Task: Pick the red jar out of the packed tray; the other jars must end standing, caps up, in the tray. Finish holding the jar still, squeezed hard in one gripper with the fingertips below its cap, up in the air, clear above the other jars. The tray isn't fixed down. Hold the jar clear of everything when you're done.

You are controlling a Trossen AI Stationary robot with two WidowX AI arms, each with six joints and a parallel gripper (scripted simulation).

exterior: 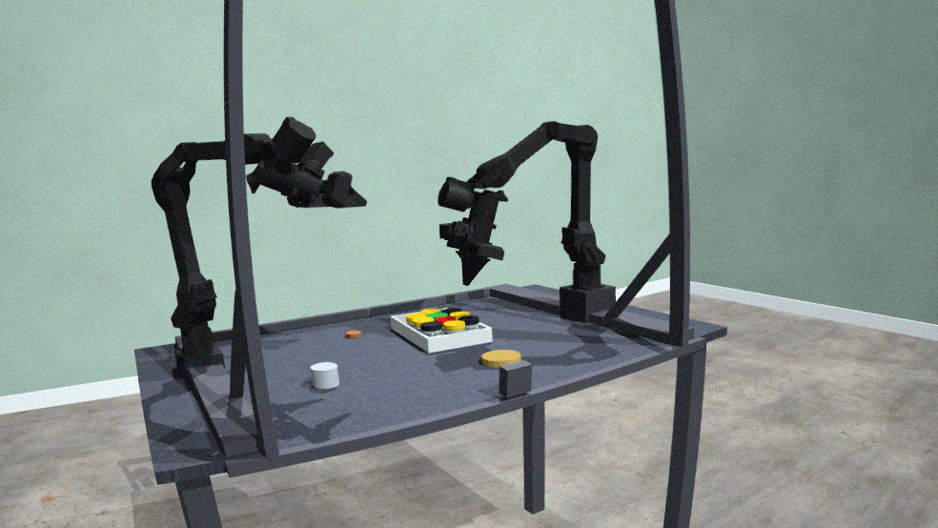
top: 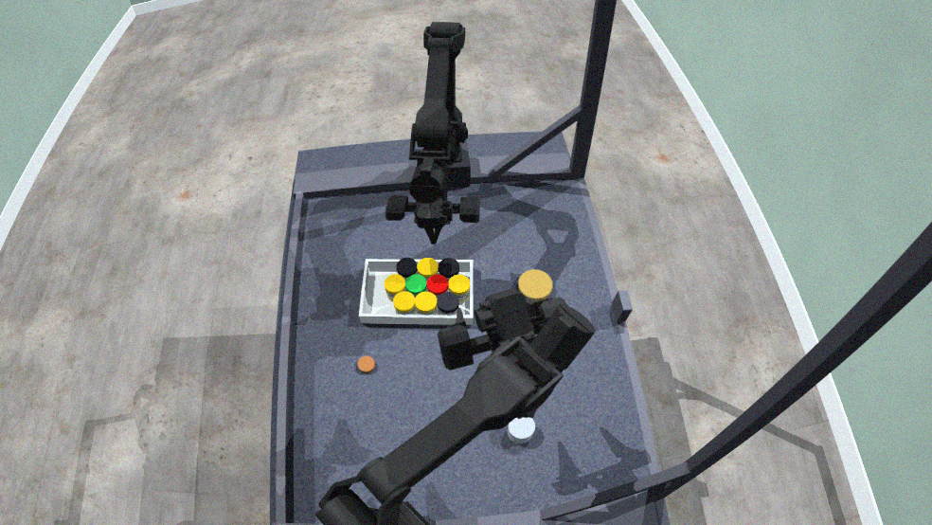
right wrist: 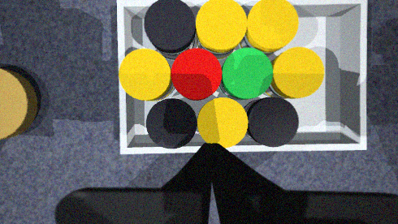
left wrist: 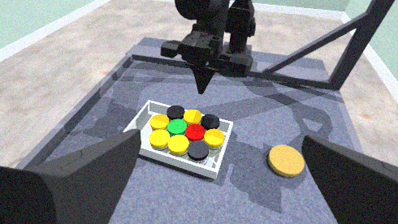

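The black-capped jar is 3 cm behind my right hand, 2 cm to the left of it and 12 cm below it. From my right hand the other things lie so: green jar (4 cm ahead, 7 cm to the left, 12 cm below); yellow jar (2 cm ahead, 2 cm to the left, 12 cm below); red jar (1 cm behind, 6 cm to the left, 12 cm below).
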